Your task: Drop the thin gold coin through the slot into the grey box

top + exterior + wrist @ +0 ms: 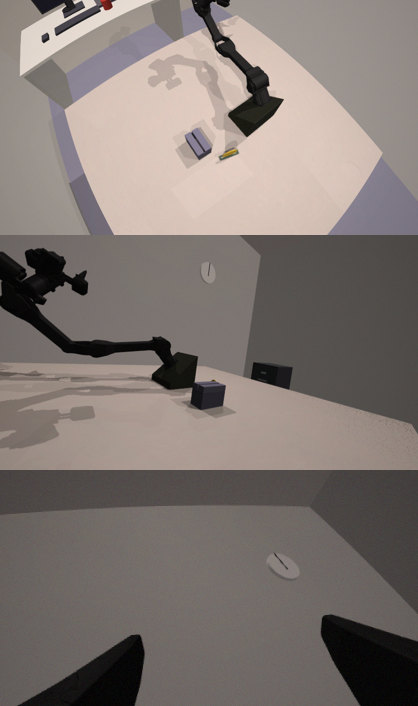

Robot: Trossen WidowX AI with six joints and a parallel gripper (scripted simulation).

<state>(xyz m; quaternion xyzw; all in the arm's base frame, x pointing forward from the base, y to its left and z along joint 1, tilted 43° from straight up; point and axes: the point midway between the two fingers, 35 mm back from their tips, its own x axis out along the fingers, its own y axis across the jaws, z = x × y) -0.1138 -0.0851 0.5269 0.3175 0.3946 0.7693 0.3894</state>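
The gold coin lies 36 cm ahead of my gripper tip, 49 cm to the left of it and 42 cm below it.
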